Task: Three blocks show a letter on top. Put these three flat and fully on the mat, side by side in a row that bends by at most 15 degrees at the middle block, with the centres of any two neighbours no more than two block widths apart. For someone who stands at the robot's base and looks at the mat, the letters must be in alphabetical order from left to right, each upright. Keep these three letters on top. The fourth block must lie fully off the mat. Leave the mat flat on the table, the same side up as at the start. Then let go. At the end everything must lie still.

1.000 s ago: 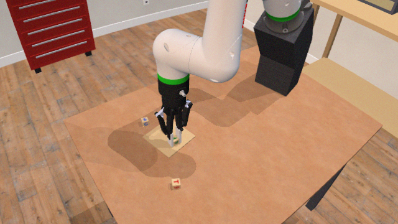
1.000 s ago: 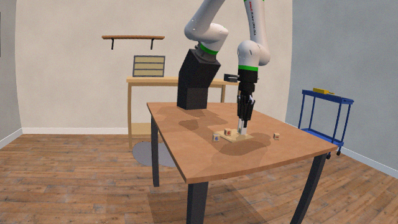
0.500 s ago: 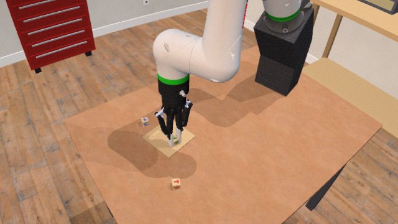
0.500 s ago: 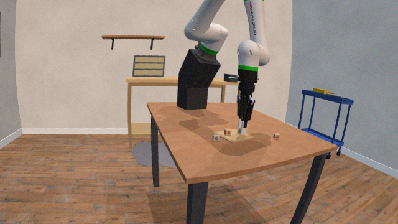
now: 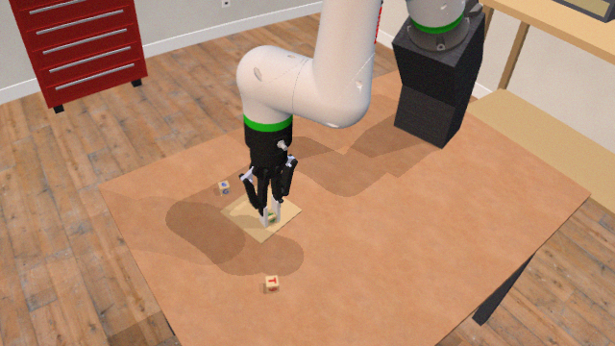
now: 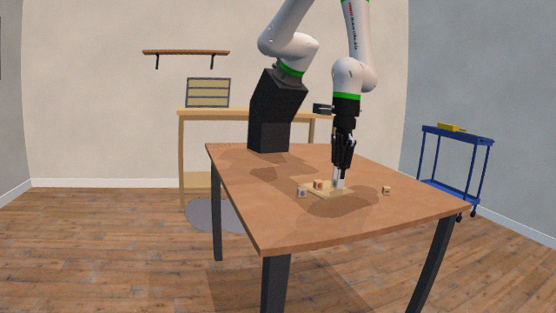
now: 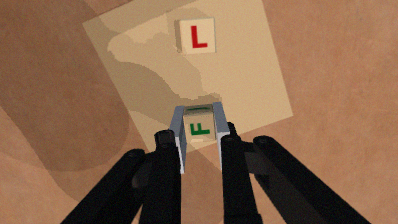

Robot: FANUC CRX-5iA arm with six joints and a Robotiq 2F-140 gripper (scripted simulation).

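Right now the tan mat is 40 mm to the right of my hand and 40 mm below it.
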